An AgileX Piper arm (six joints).
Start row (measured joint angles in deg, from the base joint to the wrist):
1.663, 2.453, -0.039, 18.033, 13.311, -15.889
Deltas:
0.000, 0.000, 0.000, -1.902, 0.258, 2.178
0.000, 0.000, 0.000, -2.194, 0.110, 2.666
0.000, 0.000, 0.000, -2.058, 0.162, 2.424
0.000, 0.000, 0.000, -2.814, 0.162, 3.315
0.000, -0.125, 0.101, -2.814, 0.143, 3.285
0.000, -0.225, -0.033, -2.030, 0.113, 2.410
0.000, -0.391, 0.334, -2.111, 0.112, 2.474
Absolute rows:
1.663, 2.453, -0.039, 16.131, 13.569, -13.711
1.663, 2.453, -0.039, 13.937, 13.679, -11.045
1.663, 2.453, -0.039, 11.879, 13.841, -8.621
1.663, 2.453, -0.039, 9.065, 14.003, -5.306
1.663, 2.328, 0.062, 6.251, 14.146, -2.021
1.663, 2.103, 0.029, 4.221, 14.259, 0.389
1.663, 1.712, 0.363, 2.110, 14.371, 2.863

